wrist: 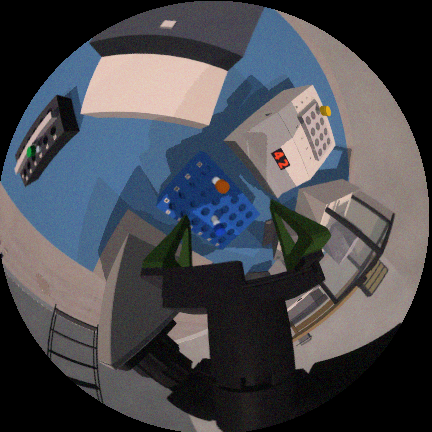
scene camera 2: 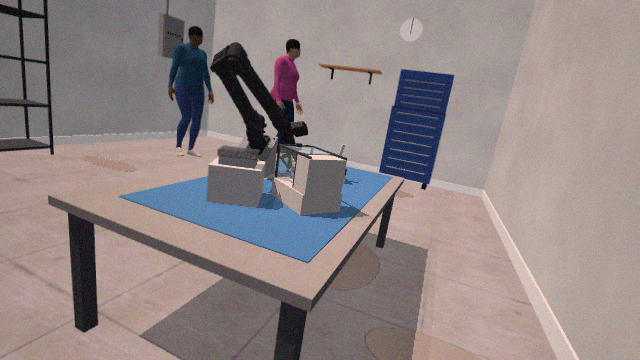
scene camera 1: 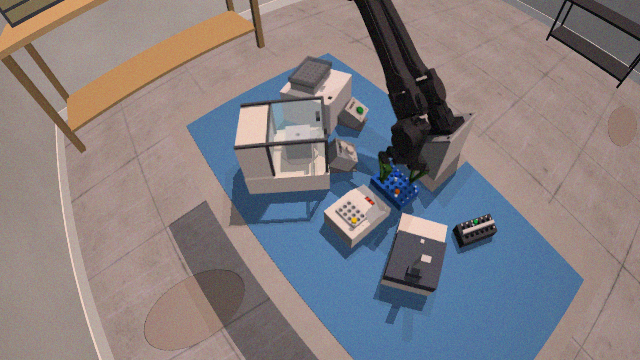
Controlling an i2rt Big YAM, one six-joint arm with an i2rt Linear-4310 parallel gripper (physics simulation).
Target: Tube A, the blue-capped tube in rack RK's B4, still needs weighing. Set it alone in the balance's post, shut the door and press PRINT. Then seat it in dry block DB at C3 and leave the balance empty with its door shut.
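Where they show: gripper, fingertip midpoint: (wrist: 228, 210) (scene camera 1: 395, 181); arm's base, origin of the base link: (wrist: 138, 340) (scene camera 2: 258, 144) (scene camera 1: 445, 128).
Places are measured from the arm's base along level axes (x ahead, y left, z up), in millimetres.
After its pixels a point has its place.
My gripper (scene camera 1: 398, 178) {y -7, x 218, z -81 mm} (wrist: 228, 210) {y -7, x 218, z -81 mm} is open and empty, with its green fingers pointing down above the blue rack RK (scene camera 1: 382, 186) {y -34, x 240, z -112 mm} (wrist: 192, 199) {y 11, x 191, z -135 mm}. The blue-capped tube A (wrist: 220, 231) {y -26, x 190, z -89 mm} stands in the rack, low between the fingertips in the wrist view; in scene camera 1 it is hard to make out. The balance (scene camera 1: 287, 185) {y -219, x 441, z -108 mm} (scene camera 2: 322, 185) {y -373, x 473, z -34 mm} has a glass chamber; I cannot tell how its door stands. A small box with a round button (scene camera 1: 343, 154) {y -171, x 268, z -70 mm} stands beside it. The dry block DB (scene camera 1: 350, 236) {y 24, x 427, z -81 mm} (wrist: 295, 172) {y -51, x 320, z -89 mm} shows 42 and holds a yellow-capped tube (scene camera 1: 354, 220) {y 6, x 398, z -55 mm} (wrist: 325, 111) {y 6, x 392, z -56 mm} at one corner.
An orange-capped tube (scene camera 1: 397, 191) {y 15, x 234, z -88 mm} (wrist: 222, 186) {y 15, x 232, z -88 mm} stands in the same rack. A dark-lidded machine (scene camera 1: 417, 255) {y 187, x 348, z -63 mm} (wrist: 155, 90) {y 133, x 262, z -98 mm} and a black rack with a green-capped tube (scene camera 1: 475, 230) {y 268, x 143, z -106 mm} (wrist: 50, 135) {y 233, x 158, z -107 mm} stand nearby. A green-button box (scene camera 1: 354, 114) {y -271, x 122, z -77 mm} stands by a white device (scene camera 1: 337, 90) {y -340, x 133, z -8 mm} (scene camera 2: 235, 185) {y -499, x 195, z -70 mm}.
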